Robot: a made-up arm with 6 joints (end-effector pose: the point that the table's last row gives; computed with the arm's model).
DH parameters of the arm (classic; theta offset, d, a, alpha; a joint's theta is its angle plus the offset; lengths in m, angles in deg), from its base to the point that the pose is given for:
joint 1: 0 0.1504 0 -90
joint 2: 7.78 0 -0.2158 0
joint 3: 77.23 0 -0.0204 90
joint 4: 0 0.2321 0 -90
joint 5: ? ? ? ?
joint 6: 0 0.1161 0 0
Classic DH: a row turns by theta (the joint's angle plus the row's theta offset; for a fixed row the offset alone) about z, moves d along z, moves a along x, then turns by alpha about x.
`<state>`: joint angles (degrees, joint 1 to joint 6).
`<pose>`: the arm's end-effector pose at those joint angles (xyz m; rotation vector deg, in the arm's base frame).
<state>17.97 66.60 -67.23 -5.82 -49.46 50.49</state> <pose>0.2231 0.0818 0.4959 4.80 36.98 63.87</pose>
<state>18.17 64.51 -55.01 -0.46 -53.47 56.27</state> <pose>0.2313 0.0767 0.4456 13.89 41.70 70.92</pose>
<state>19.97 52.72 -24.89 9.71 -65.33 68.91</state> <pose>0.1947 0.0518 0.3439 31.66 42.99 83.23</pose>
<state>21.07 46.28 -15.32 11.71 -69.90 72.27</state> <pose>0.1700 0.0418 0.3203 34.10 40.25 86.84</pose>
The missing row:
joint 5: 0 0 0.0001 90
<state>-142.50 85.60 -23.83 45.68 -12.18 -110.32</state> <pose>-0.1958 -0.1282 0.0972 -98.92 -116.79 53.92</pose>
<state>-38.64 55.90 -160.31 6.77 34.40 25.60</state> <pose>-0.1219 0.1074 0.6679 5.37 14.32 -6.91</pose>
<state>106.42 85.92 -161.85 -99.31 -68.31 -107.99</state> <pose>-0.1175 0.0221 0.6379 60.44 -48.80 -81.55</pose>
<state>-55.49 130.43 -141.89 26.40 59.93 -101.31</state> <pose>0.2968 -0.3528 0.3096 -49.18 126.95 -50.36</pose>
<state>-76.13 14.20 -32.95 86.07 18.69 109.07</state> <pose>0.0615 -0.0938 0.3852 71.67 -44.34 112.11</pose>
